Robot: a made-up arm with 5 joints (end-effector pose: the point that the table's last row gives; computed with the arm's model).
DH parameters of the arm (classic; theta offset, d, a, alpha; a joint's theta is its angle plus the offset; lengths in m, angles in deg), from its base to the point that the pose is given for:
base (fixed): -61.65 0 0.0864 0
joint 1: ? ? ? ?
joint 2: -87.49 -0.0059 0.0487 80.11
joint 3: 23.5 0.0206 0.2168 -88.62
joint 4: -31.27 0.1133 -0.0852 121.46
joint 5: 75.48 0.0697 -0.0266 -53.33
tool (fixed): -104.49 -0.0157 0 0
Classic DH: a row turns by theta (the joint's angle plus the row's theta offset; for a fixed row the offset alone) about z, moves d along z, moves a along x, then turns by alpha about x.
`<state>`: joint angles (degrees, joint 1 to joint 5).
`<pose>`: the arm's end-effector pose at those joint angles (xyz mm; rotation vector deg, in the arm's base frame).
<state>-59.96 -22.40 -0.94 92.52 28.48</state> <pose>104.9 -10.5 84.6 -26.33 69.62 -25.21</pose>
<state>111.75 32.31 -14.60 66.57 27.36</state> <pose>165.6 -33.3 77.0 -98.09 -31.70 82.70</pose>
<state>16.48 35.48 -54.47 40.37 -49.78</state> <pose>142.8 -185.7 153.0 -117.64 -63.10 -7.40</pose>
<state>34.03 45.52 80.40 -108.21 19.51</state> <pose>-148.5 -233.0 326.0 69.32 3.20 -14.58</pose>
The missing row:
joint 1: -40.25 0.3219 0.066 118.09
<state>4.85 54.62 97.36 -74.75 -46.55</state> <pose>-142.0 -85.0 400.3 -4.51 49.39 -78.63</pose>
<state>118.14 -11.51 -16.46 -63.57 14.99</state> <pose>119.7 -0.4 84.9 -75.76 -44.67 -145.48</pose>
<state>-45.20 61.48 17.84 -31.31 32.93</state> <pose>-182.1 -84.3 244.4 23.80 30.81 -37.81</pose>
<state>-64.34 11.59 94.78 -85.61 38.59</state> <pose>-112.8 68.8 368.8 110.42 -46.88 -70.58</pose>
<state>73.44 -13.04 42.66 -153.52 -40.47</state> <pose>34.3 -307.8 62.4 87.79 64.91 6.19</pose>
